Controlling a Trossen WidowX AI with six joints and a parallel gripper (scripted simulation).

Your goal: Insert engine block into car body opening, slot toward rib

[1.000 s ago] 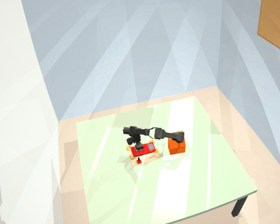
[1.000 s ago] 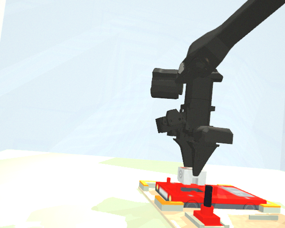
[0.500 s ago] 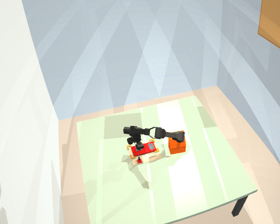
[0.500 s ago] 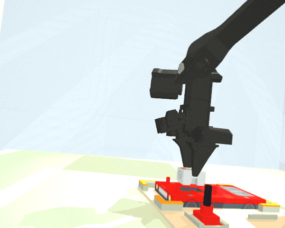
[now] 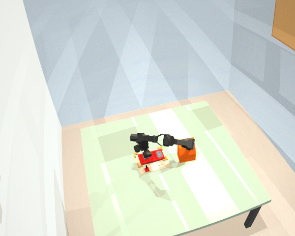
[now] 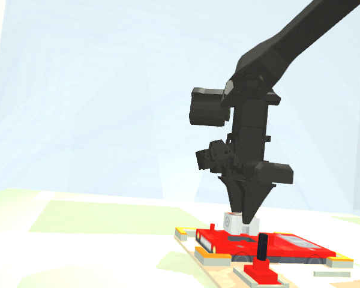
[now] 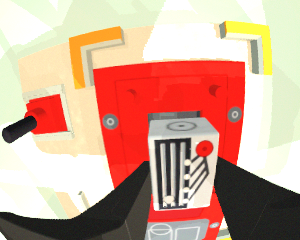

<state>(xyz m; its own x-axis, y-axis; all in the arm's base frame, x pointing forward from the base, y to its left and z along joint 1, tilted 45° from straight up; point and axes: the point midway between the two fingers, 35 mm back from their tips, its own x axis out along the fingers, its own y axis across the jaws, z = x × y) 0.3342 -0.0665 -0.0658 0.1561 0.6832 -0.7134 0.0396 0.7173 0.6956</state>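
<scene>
The engine block is 10 mm below my gripper tip.
</scene>
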